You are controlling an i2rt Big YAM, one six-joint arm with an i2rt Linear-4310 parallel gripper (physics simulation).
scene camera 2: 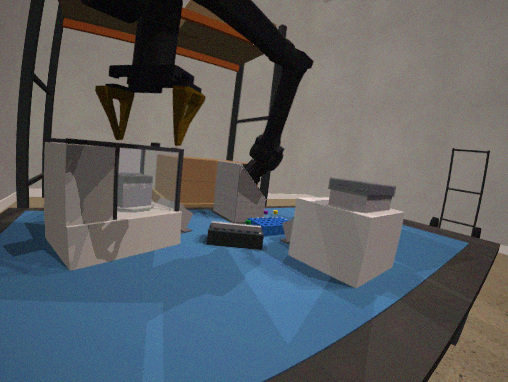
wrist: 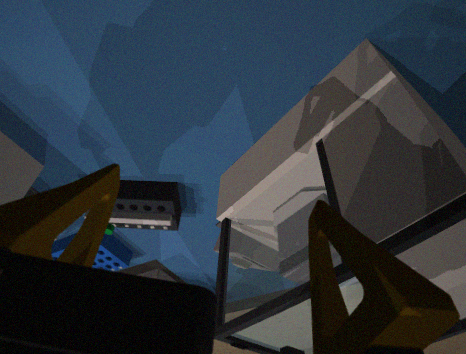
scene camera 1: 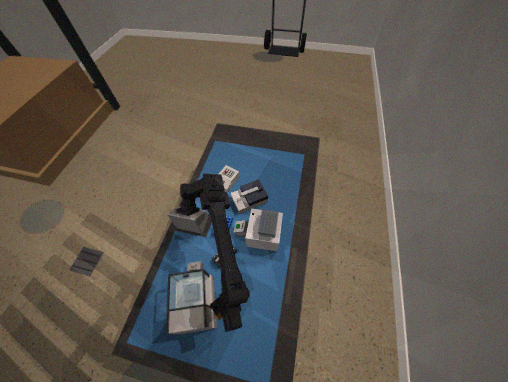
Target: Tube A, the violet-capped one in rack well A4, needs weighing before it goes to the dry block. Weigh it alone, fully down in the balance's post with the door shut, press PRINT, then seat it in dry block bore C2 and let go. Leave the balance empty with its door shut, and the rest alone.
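Frame: origin at the arm's base, x ahead, y left, z up, level; millimetres.
Seen in the pictures: gripper, fingertip midpoint: [scene camera 2: 147,142] [wrist: 218,192]; arm's base, origin of the base link: [scene camera 2: 242,181] [scene camera 1: 188,211].
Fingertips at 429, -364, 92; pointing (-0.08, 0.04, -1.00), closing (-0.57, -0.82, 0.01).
Offsets run from my fingertips to a thing's top centre, as dx, dy, dz. "spot": to the spot under its first point.
The violet cap of tube A {-263, +374, -161} [scene camera 2: 266,212] shows small at the blue rack {-235, +386, -186} [scene camera 2: 270,226] [wrist: 111,257], behind the black strip in the scene camera 2 view; its well cannot be read. The balance {-207, -16, +7} [scene camera 1: 191,320] [scene camera 2: 125,232] [wrist: 272,170] has a clear, dark-framed chamber with a grey block inside. No tube is visible in it, and I cannot tell how its door stands. My gripper [scene camera 2: 149,142] [wrist: 218,192] is open and empty, above the balance in the scene camera 2 view. A white box with a grey block on top [scene camera 1: 264,235] [scene camera 2: 345,235] stands across the mat; its bores are not visible.
A black strip with holes {spot: -125, +213, -189} [scene camera 2: 235,236] [wrist: 147,205] lies between the balance and the white box. A green cap {-155, +259, -159} [scene camera 2: 248,221] [wrist: 109,229] and a yellow cap {-266, +411, -161} [scene camera 2: 275,212] show near the rack. A grey wedge-shaped housing [scene camera 2: 232,195] stands behind. A small green-buttoned device [scene camera 1: 240,227] sits beside the white box.
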